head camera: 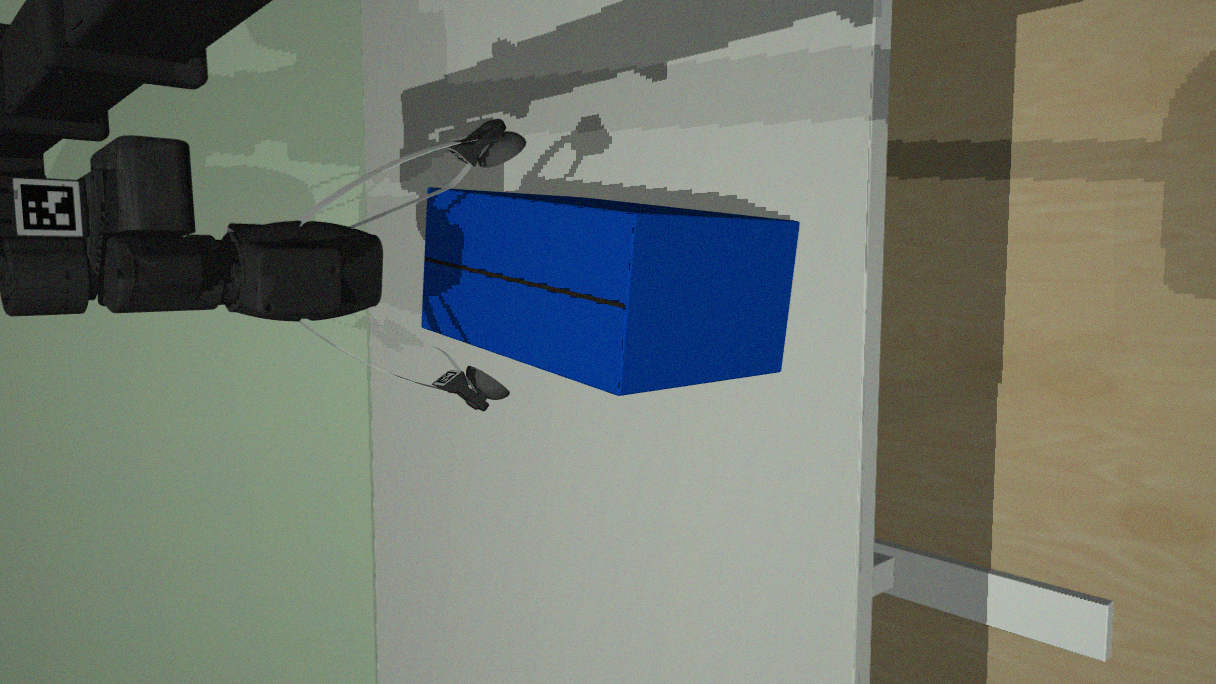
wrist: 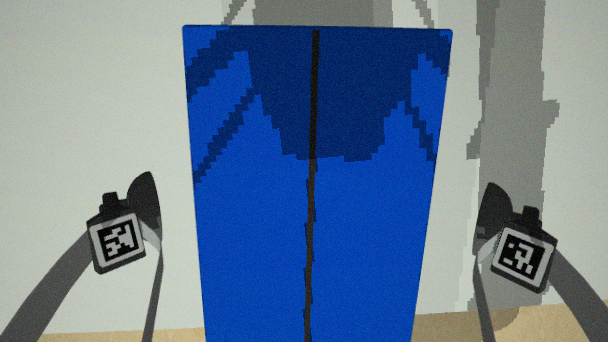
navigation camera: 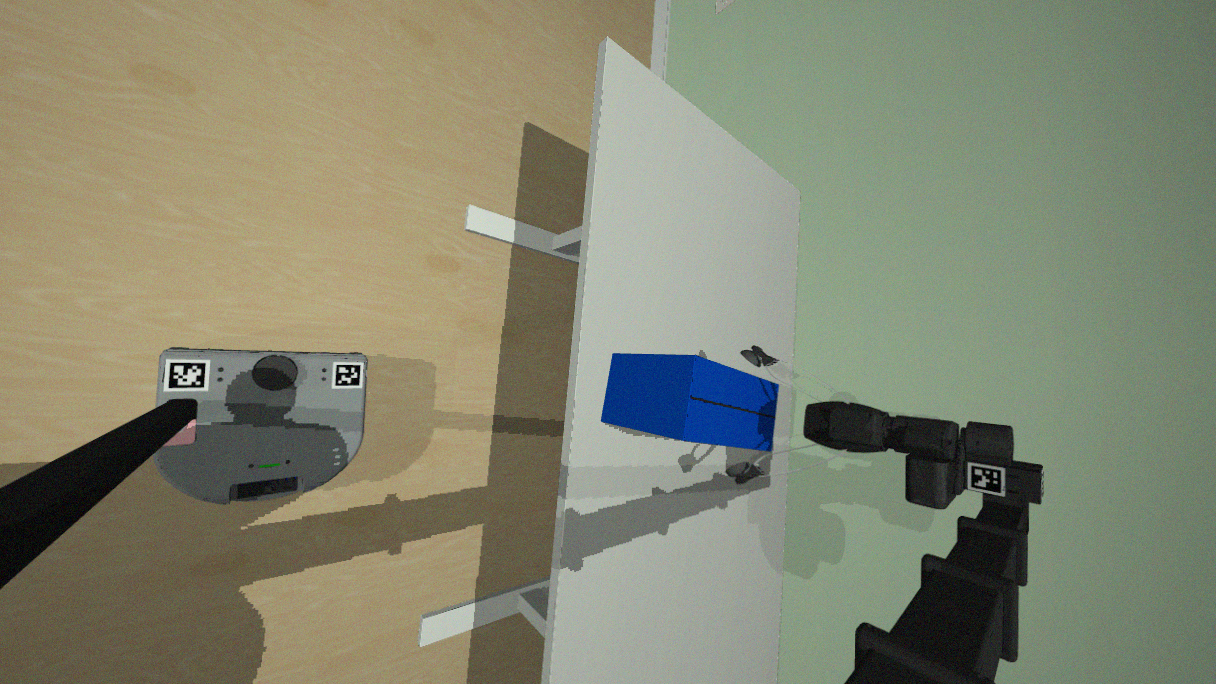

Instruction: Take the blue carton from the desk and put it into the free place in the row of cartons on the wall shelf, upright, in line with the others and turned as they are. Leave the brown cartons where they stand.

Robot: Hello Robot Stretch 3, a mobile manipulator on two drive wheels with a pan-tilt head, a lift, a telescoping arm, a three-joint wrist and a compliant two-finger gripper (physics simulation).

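Where they show: gripper, fingertip midpoint: (head camera: 512,269) (navigation camera: 735,411); robot's base, origin of the base link: (navigation camera: 275,370).
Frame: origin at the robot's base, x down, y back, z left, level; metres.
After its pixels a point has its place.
The blue carton (head camera: 705,297) @(y -0.007, x -0.824, z -0.441 m) (navigation camera: 646,395) @(y -0.005, x -0.819, z -0.441 m) (wrist: 250,250) rests on the white desk (head camera: 612,527) @(y -0.230, x -0.721, z -0.660 m) (navigation camera: 680,238) @(y -0.312, x -0.721, z -0.628 m) (wrist: 100,125). A thin dark line runs lengthwise along the face under my gripper. My gripper (head camera: 494,266) @(y 0.022, x -0.875, z -0.597 m) (navigation camera: 751,414) @(y 0.022, x -0.875, z -0.597 m) (wrist: 315,203) @(y 0.022, x -0.875, z -0.597 m) is open and empty. In the wrist view its two fingertips appear on either side of the carton, left and right, with a visible gap on each side. In the head view the fingertips are near the carton's wall-side end. The wall shelf and brown cartons do not show in these views.
The green wall (head camera: 187,510) @(y -0.249, x -0.953, z -1.194 m) (navigation camera: 977,212) @(y -0.421, x -1.110, z -1.204 m) runs behind the desk. My arm (navigation camera: 943,595) @(y 0.085, x -1.192, z -0.336 m) reaches in along the wall side. My base (navigation camera: 263,433) @(y 0.122, x -0.159, z 0.013 m) stands on the wooden floor (navigation camera: 297,212) @(y -0.395, x -0.001, z -0.021 m) before the desk. White desk legs (head camera: 1045,608) (navigation camera: 491,225) stick out below the desk.
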